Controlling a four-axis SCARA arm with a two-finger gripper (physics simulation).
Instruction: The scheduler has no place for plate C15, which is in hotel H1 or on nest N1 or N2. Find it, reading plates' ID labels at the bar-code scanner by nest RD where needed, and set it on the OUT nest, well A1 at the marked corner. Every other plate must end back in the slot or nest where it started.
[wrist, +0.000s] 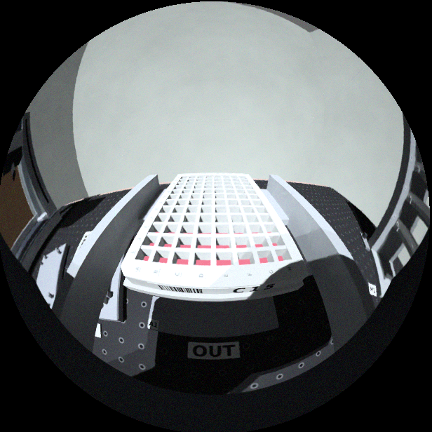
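Plate C15 (207, 225), white with square wells and red in the nearer ones, lies level between the two long grey fingers. Its front edge shows a bar code and the label C15; letters A to H run left to right. My gripper (213, 181) is shut on this plate by its long sides. The plate is over the OUT nest (225, 320), roughly in line with it. The OUT label (214, 350) reads upright in front, and the A1 mark (153, 324) is at the nest's left front corner, on the plate's A side. The plate hides most of the nest; any gap beneath cannot be judged.
At the right edge stands a slotted rack with the H1 label (372, 289) at its foot. A light nest plate with pins (51, 272) is at the left, and part of another light plate (113, 307) shows beside the left finger. A brown panel (15, 207) is at far left.
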